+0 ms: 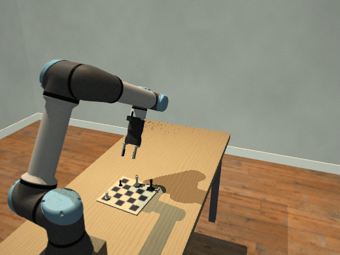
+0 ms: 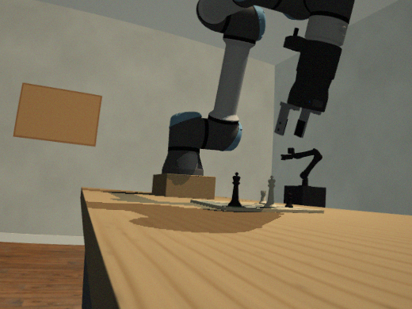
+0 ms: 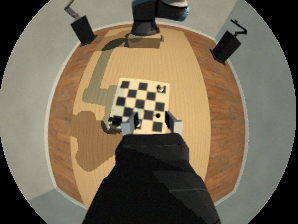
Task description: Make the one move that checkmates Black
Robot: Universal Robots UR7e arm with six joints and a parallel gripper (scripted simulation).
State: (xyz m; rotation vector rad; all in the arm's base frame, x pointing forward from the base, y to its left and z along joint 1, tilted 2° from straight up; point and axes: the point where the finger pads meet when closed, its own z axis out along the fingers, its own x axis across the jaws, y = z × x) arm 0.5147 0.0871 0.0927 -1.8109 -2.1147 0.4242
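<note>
Right now my hand is 150 mm past the short white piece, 150 mm above it and 30 mm to the right of it. Also, from my hand: black pawn 150 mm below, 40 mm behind, 30 mm to the left; tall white piece 140 mm below, 40 mm to the right; tall black piece 140 mm below, 120 mm to the right.
</note>
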